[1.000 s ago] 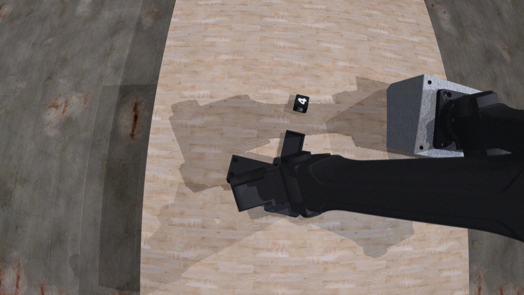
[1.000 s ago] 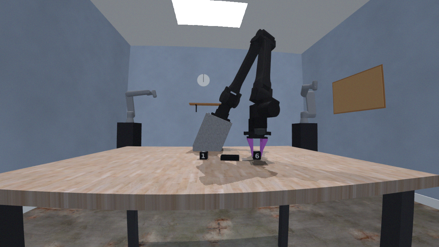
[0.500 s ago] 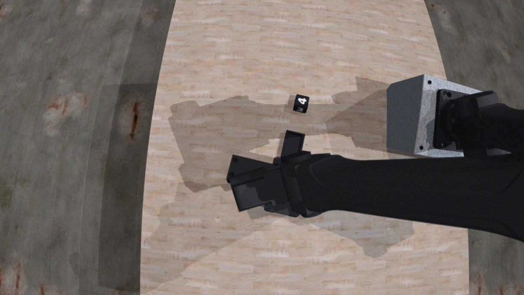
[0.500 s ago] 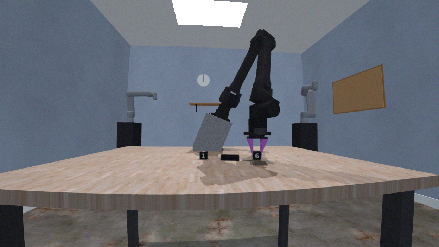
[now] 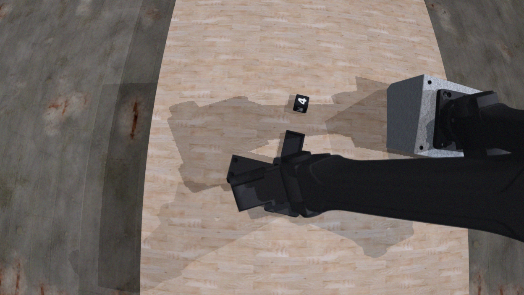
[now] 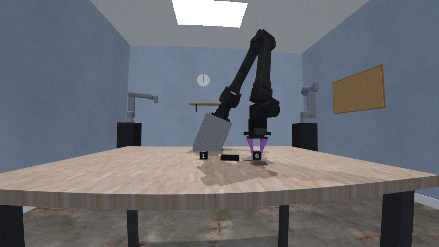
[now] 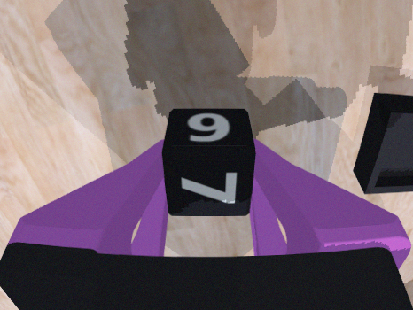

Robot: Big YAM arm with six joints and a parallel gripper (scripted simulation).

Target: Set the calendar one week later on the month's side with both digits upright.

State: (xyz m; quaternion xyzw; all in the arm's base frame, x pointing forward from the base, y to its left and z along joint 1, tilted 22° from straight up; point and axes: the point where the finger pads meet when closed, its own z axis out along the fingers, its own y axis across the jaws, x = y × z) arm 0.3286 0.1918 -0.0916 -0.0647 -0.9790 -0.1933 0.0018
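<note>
Now: the black cube right at my hand. From my hand the other things lie so: black tray: 1 cm behind, 11 cm to the right, 1 cm below.
</note>
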